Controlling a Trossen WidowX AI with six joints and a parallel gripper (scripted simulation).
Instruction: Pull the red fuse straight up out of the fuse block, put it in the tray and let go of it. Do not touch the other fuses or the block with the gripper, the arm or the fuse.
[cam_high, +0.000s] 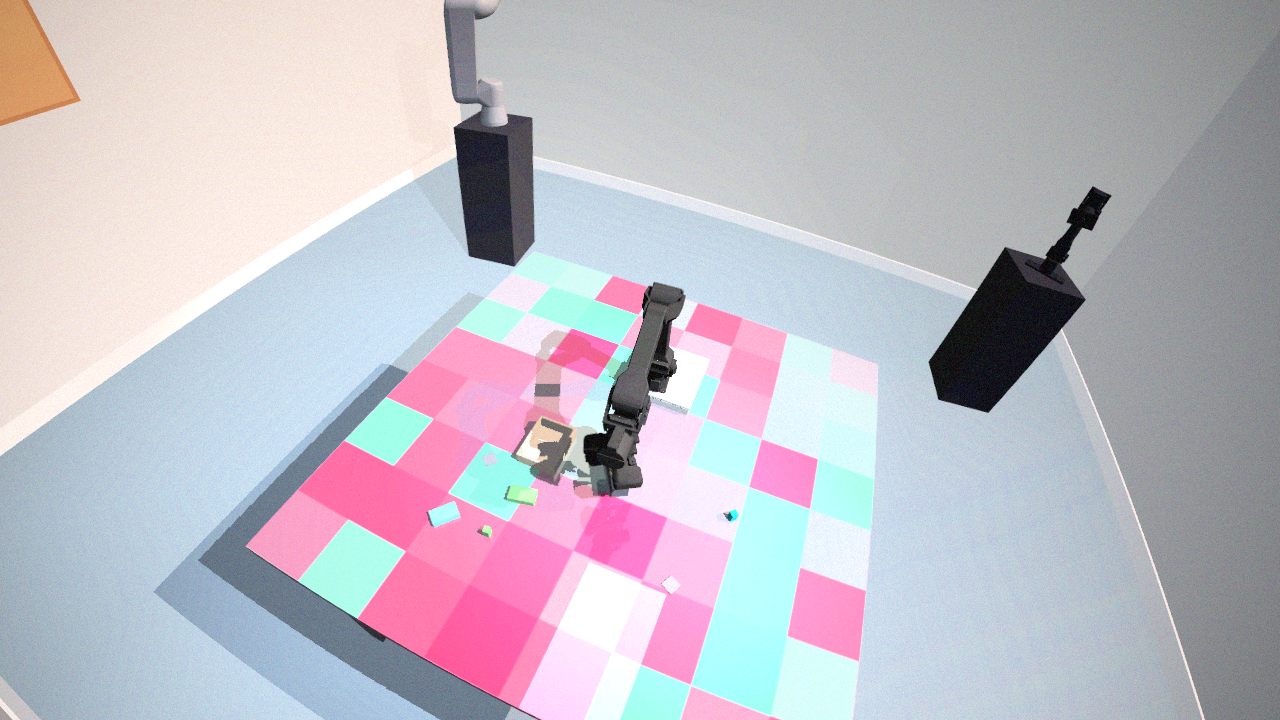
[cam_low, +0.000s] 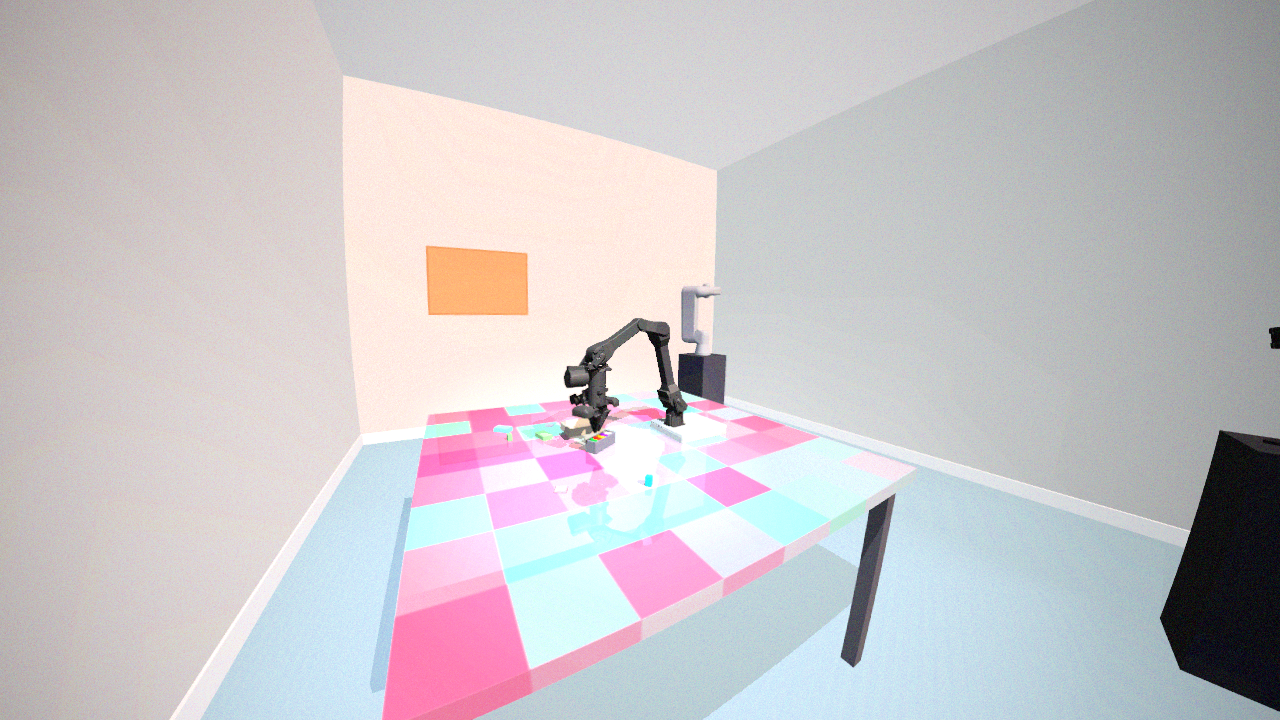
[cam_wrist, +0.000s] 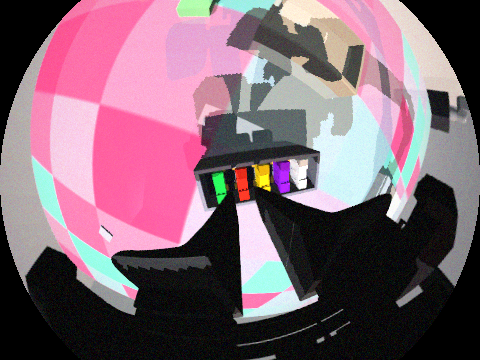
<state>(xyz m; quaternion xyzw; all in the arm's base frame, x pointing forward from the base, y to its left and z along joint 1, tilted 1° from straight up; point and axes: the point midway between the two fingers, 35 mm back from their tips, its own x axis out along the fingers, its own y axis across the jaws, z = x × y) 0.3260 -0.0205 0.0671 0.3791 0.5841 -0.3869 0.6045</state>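
My gripper tip is now 30 mm above the red fuse. Also, from my gripper tip: beige tray 190 mm to the right, 60 mm below, 40 mm behind; then cyan cube 290 mm to the left, 50 mm below, 10 mm ahead; then green flat block 200 mm to the right, 100 mm ahead, 50 mm below.
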